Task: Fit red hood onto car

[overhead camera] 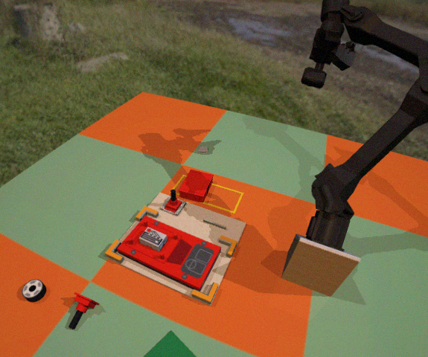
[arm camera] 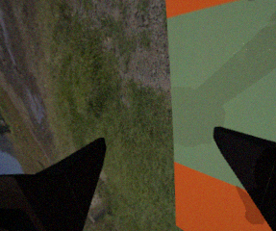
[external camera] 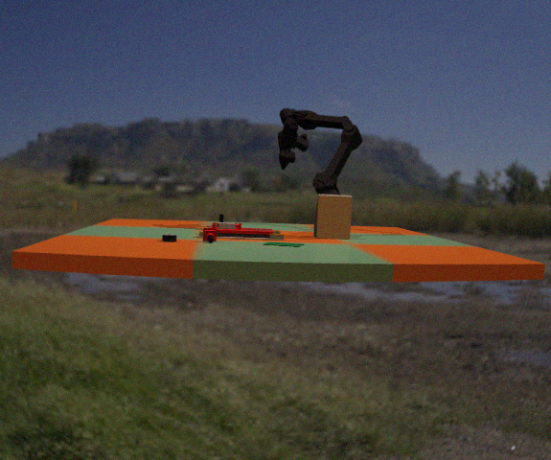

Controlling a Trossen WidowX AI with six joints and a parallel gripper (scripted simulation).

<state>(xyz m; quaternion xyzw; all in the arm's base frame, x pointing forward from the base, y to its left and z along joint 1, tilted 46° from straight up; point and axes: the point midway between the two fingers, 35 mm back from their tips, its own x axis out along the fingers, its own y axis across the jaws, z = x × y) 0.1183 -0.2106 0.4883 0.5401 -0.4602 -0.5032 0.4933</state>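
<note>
Now: the red hood 22 cm ahead of my gripper tip, 39 cm to the left of it and 24 cm below it. From my gripper tip the other things lie so: white wheel (38 cm ahead, 81 cm to the left, 25 cm below); then grey engine block (22 cm ahead, 61 cm to the left, 24 cm below).
</note>
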